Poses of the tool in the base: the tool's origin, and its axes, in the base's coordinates. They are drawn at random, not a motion.
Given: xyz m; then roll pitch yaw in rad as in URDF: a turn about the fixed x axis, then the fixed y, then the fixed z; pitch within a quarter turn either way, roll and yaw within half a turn.
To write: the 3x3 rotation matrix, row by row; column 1 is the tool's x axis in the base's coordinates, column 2 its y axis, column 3 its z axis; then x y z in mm. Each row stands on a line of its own. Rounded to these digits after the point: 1 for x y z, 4 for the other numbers.
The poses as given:
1: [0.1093 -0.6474 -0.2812 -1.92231 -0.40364 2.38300]
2: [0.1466 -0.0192 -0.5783 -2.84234 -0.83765 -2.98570]
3: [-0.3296 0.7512 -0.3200 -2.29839 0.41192 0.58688]
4: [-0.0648 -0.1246 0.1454 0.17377 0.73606 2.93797]
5: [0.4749 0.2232 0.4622 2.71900 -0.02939 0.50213]
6: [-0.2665 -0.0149 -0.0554 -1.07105 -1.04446 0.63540]
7: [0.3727 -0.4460 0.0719 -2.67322 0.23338 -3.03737]
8: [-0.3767 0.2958 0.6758 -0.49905 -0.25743 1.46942]
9: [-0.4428 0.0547 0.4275 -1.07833 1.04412 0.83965]
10: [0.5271 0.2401 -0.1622 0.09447 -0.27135 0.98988]
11: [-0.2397 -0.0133 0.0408 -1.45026 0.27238 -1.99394]
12: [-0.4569 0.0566 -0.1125 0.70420 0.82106 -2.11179]
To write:
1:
-0.6675 -0.0308 -0.7440
0.6326 0.5036 -0.5884
0.3928 -0.8634 -0.3166
109.3 -647.4 -281.2

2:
-0.6611 -0.3648 -0.6557
-0.1039 0.9100 -0.4015
0.7431 -0.1973 -0.6395
146.6 -19.2 -578.3

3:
0.7630 0.1193 -0.6353
0.5074 -0.7194 0.4744
-0.4004 -0.6843 -0.6094
-329.6 751.2 -320.0

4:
-0.7258 -0.3129 -0.6126
0.1499 -0.9411 0.3030
-0.6714 0.1281 0.7300
-64.8 -124.6 145.4

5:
0.8762 0.4284 0.2209
0.4811 -0.8052 -0.3466
0.0294 0.4099 -0.9116
474.9 223.2 462.2

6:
0.4043 0.3264 -0.8544
0.2982 0.8361 0.4605
0.8647 -0.4409 0.2407
-266.5 -14.9 -55.4

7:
-0.9676 0.0110 0.2522
-0.1012 0.8983 -0.4275
-0.2313 -0.4392 -0.8681
372.7 -446.0 71.9

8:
0.0979 -0.8612 -0.4988
0.9621 0.2101 -0.1740
0.2546 -0.4628 0.8491
-376.7 295.8 675.8

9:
0.3356 -0.8606 -0.3830
0.3742 -0.2514 0.8926
-0.8645 -0.4429 0.2377
-442.8 54.7 427.5

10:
0.5287 -0.8461 -0.0676
0.8054 0.5252 -0.2748
0.2680 0.0909 0.9591
527.1 240.1 -162.2

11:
-0.3955 0.2193 0.8919
-0.8782 0.1941 -0.4371
-0.2690 -0.9561 0.1158
-239.7 -13.3 40.8

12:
-0.3509 0.4093 -0.8422
-0.5841 -0.7987 -0.1447
-0.7319 0.4412 0.5194
-456.9 56.6 -112.5

